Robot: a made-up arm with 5 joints. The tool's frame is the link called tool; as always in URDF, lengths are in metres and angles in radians. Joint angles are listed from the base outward.
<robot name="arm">
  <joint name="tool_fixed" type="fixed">
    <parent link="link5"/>
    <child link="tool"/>
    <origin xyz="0 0 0" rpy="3.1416 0 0"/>
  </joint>
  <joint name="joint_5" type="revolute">
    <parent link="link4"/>
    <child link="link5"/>
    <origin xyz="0.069 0 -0.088"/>
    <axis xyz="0 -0.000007 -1"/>
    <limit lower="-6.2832" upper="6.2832"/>
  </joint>
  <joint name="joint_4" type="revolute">
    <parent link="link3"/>
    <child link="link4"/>
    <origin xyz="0.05 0 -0.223"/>
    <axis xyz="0 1 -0.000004"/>
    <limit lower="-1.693" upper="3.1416"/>
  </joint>
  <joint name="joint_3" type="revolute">
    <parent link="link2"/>
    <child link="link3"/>
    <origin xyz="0.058 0 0.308"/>
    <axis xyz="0 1 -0.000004"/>
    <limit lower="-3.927" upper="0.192"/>
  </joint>
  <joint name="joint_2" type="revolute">
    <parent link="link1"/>
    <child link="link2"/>
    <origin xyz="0 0 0"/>
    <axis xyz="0 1 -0.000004"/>
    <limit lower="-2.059" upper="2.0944"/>
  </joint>
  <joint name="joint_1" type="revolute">
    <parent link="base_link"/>
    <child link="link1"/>
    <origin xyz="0 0 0.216"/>
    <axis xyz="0 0 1"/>
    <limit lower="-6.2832" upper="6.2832"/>
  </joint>
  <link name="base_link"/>
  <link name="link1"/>
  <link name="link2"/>
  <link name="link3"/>
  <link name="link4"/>
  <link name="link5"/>
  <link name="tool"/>
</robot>
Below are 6 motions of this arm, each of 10 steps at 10 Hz.
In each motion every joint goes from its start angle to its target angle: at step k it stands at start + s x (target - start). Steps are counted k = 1, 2, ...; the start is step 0. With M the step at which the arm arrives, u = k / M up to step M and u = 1 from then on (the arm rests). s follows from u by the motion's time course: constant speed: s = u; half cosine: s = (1 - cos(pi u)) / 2; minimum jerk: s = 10 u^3 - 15 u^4 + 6 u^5.
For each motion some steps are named. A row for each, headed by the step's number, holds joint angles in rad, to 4 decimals.
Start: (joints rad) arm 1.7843 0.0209 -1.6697 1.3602 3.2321
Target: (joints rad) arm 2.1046 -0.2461 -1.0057 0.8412 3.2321
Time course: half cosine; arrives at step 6
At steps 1, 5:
1: 1.8058 0.0030 -1.6252 1.3254 3.2321
5: 2.0831 -0.2282 -1.0502 0.8760 3.2321

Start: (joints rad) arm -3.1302 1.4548 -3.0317 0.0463 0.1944
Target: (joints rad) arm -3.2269 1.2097 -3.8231 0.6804 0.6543
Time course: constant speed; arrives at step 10
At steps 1, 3, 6, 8, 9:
1: -3.1399 1.4303 -3.1108 0.1097 0.2404
3: -3.1592 1.3813 -3.2691 0.2365 0.3324
6: -3.1882 1.3077 -3.5065 0.4268 0.4703
8: -3.2076 1.2587 -3.6648 0.5536 0.5623
9: -3.2172 1.2342 -3.7440 0.6170 0.6083

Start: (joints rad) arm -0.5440 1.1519 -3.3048 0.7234 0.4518
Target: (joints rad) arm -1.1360 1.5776 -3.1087 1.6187 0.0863
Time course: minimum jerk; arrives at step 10
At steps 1, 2, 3, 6, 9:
1: -0.5491 1.1555 -3.3031 0.7311 0.4487
2: -0.5783 1.1766 -3.2934 0.7753 0.4306
3: -0.6405 1.2213 -3.2728 0.8694 0.3922
6: -0.9481 1.4425 -3.1709 1.3345 0.2023
9: -1.1309 1.5740 -3.1104 1.6110 0.0894

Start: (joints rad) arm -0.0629 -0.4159 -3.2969 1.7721 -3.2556
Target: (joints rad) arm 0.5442 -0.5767 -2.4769 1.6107 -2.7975
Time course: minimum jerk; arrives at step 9
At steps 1, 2, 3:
1: -0.0559 -0.4178 -3.2874 1.7702 -3.2503
2: -0.0165 -0.4282 -3.2342 1.7598 -3.2206
3: 0.0645 -0.4496 -3.1248 1.7382 -3.1595

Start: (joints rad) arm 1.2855 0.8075 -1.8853 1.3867 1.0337
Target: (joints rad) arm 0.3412 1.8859 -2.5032 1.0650 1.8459
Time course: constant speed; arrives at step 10
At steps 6, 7, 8, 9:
6: 0.7189 1.4545 -2.2560 1.1937 1.5210
7: 0.6245 1.5624 -2.3178 1.1615 1.6022
8: 0.5301 1.6702 -2.3796 1.1293 1.6835
9: 0.4356 1.7781 -2.4414 1.0972 1.7647

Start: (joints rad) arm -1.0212 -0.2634 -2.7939 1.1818 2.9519
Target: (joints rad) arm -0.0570 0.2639 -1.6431 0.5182 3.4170
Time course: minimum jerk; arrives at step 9
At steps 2, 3, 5, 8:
2: -0.9475 -0.2231 -2.7060 1.1311 2.9874
3: -0.8188 -0.1527 -2.5524 1.0425 3.0495
5: -0.4395 0.0547 -2.0996 0.7814 3.2325
8: -0.0681 0.2578 -1.6564 0.5259 3.4116

